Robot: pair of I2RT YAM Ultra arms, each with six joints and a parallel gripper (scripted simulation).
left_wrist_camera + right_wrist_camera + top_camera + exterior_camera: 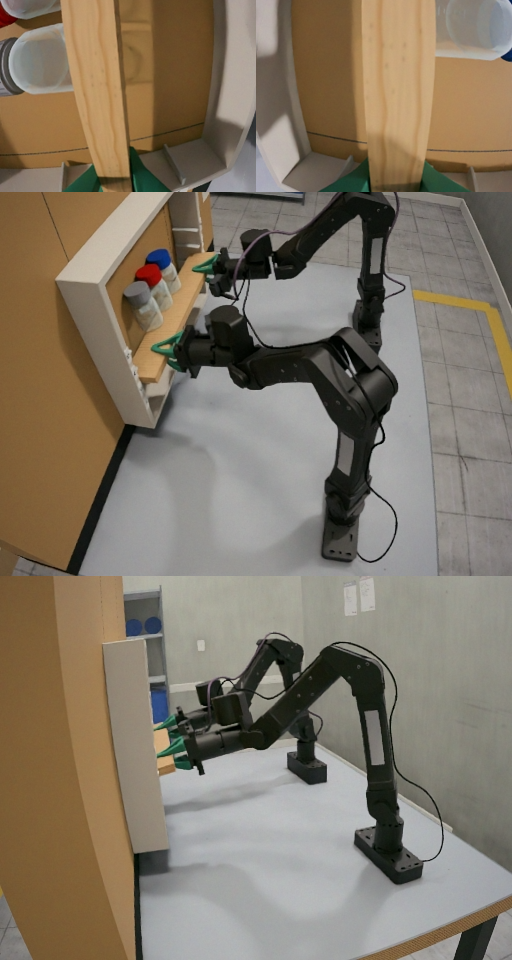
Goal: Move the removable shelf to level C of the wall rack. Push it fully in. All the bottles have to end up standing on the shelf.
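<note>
Now: right hand 90 mm to the right of the blue-capped bottle, 50 mm below it and 40 mm short of it. The rest, counted from my right hand: wooden shelf (150 mm to the left, 10 mm behind); red-capped bottle (150 mm to the left, 50 mm above, 40 mm ahead); white wall rack (150 mm to the left, 50 mm above, 30 mm ahead).
Right now the grey-capped bottle is 50 mm ahead of my left hand, 70 mm to the right of it and 50 mm above it. The rest, counted from my left hand: wooden shelf 10 mm ahead, 150 mm to the right; red-capped bottle 60 mm ahead, 140 mm to the right, 50 mm above; white wall rack 50 mm ahead, 140 mm to the right, 50 mm above.
</note>
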